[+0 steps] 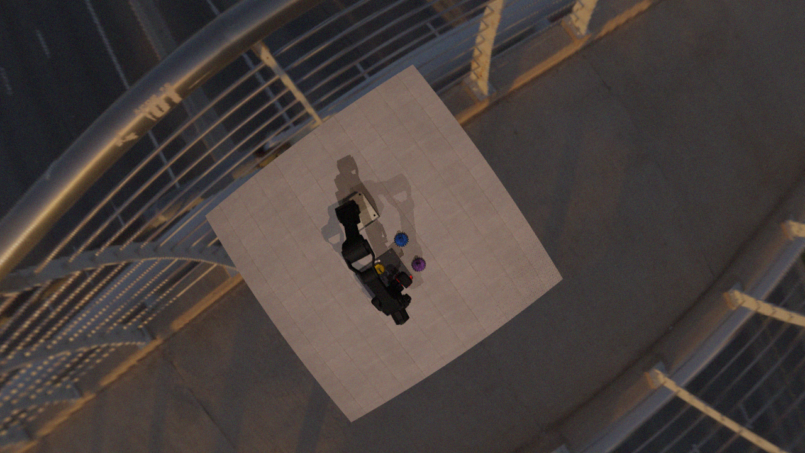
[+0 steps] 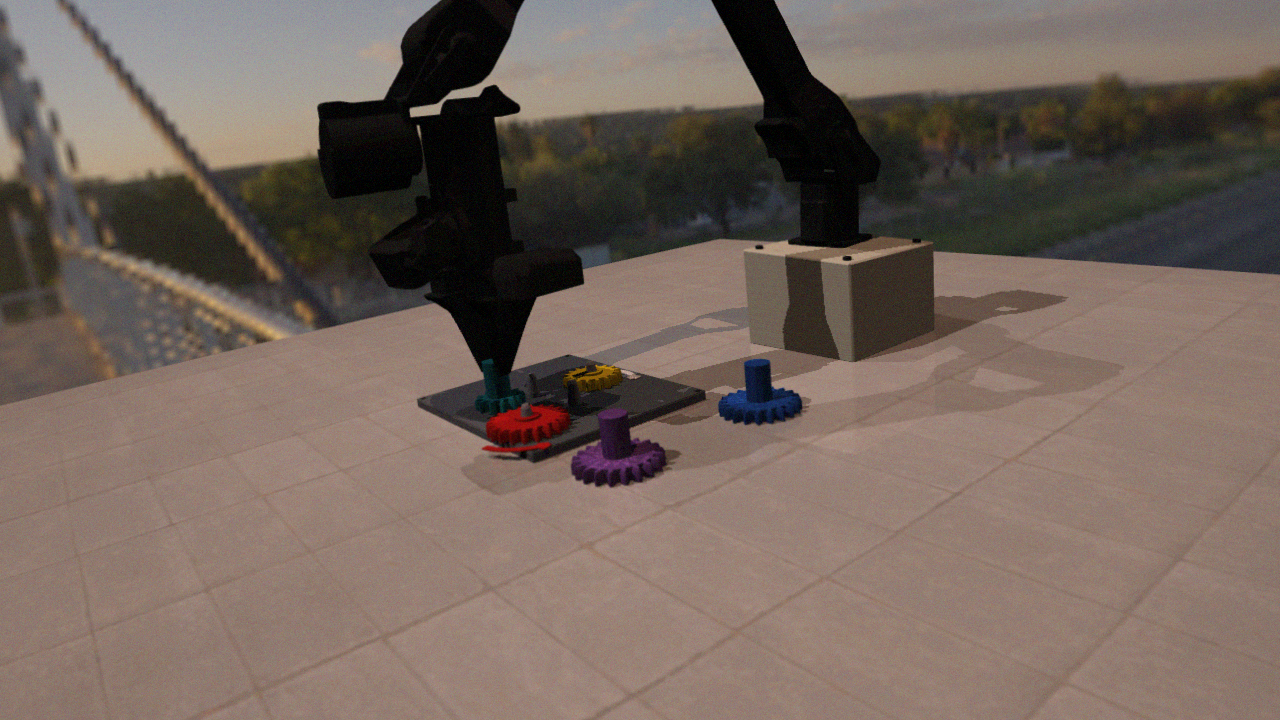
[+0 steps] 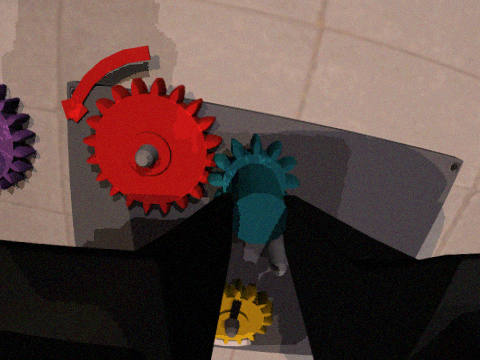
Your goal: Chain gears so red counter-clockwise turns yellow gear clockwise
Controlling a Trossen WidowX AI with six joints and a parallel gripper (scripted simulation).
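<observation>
The red gear is 10 mm ahead of my gripper tip, 50 mm to the left of it and 30 mm below it. From my gripper tip the other things lie so: yellow gear 100 mm behind, 10 mm to the left, 30 mm below; then teal gear 10 mm below; then red arrow 40 mm ahead, 70 mm to the left, 40 mm below.
</observation>
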